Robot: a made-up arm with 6 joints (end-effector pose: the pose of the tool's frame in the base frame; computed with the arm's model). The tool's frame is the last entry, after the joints. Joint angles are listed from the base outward.
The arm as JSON. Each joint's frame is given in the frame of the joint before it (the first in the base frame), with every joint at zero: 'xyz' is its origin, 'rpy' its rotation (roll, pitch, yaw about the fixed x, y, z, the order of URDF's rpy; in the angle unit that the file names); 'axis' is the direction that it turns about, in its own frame. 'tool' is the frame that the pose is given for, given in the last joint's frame.
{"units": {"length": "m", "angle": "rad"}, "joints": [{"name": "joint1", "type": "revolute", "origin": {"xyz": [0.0, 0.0, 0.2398], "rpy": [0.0, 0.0, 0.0]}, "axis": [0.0, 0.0, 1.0]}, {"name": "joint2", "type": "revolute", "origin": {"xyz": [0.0, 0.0, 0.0], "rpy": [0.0, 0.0, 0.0]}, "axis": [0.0, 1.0, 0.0]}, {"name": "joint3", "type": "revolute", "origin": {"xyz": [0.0, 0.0, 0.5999], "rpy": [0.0, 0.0, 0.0]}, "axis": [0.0, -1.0, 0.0]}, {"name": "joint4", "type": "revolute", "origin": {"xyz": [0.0, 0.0, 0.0], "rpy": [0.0, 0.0, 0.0]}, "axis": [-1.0, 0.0, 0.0]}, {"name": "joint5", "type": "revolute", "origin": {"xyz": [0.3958, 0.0, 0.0], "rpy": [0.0, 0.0, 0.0]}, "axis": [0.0, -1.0, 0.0]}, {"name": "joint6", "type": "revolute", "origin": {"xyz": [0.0, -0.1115, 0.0], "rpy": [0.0, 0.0, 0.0]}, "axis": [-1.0, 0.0, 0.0]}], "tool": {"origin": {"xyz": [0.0, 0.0, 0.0], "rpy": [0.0, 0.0, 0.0]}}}
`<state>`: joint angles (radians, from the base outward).
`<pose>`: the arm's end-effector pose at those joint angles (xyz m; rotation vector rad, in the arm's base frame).
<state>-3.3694 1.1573 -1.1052 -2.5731 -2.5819 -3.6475</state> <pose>-0.2654 -0.0349 0.2143 -0.4420 -1.2496 -2.5864</pose>
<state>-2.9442 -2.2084 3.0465 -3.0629 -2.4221 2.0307</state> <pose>0.3015 -0.0531 -0.4608 -1.1998 -1.1432 -1.5151</pose>
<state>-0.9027 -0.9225 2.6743 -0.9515 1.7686 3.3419</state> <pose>-0.5920 0.6457 0.5096 1.5879 -1.8048 -1.5680</pose>
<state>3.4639 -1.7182 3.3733 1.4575 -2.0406 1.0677</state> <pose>0.3223 0.1209 -0.1750 2.0550 1.8586 1.0618</pose>
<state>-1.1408 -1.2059 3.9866 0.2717 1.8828 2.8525</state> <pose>-0.2440 0.2743 0.1166 2.5671 -0.9815 1.0898</pose>
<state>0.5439 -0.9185 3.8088 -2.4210 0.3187 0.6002</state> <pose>-0.5092 -0.2100 0.2071 0.7319 1.2110 -1.2014</pose>
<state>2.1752 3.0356 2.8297 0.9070 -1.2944 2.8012</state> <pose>-0.2099 0.4248 -0.3517 1.4264 1.0989 -0.0788</pose>
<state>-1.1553 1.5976 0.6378 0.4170 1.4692 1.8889</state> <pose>0.2554 -0.8314 -0.0746 -2.1633 0.4858 -0.8808</pose>
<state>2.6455 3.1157 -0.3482 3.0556 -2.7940 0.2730</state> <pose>0.2663 -0.2704 -0.2436 0.4782 2.3522 0.2216</pose>
